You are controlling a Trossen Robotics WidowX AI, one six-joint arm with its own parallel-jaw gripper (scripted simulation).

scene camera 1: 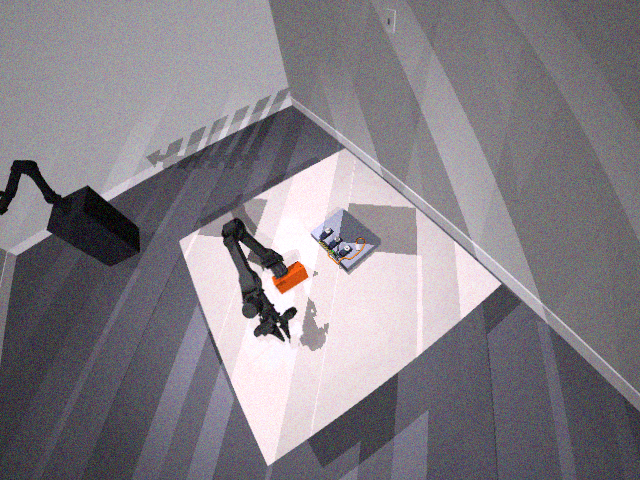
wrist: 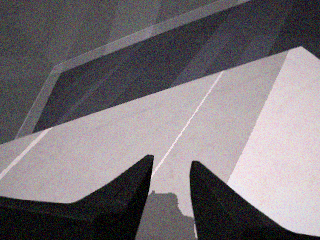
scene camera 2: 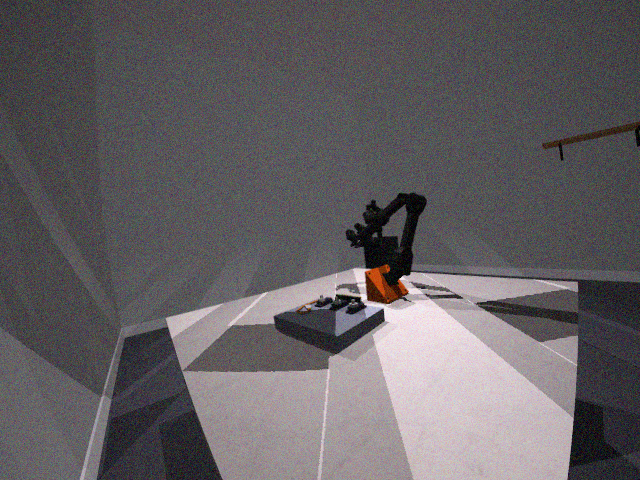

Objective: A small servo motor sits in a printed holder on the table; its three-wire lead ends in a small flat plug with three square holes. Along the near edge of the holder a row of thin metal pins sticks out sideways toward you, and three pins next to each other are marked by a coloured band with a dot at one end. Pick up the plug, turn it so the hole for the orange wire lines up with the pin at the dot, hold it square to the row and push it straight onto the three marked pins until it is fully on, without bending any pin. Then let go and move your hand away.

Labels:
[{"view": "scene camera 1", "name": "gripper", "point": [287,340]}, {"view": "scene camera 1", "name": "grey printed holder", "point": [344,225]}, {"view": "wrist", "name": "gripper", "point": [171,164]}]

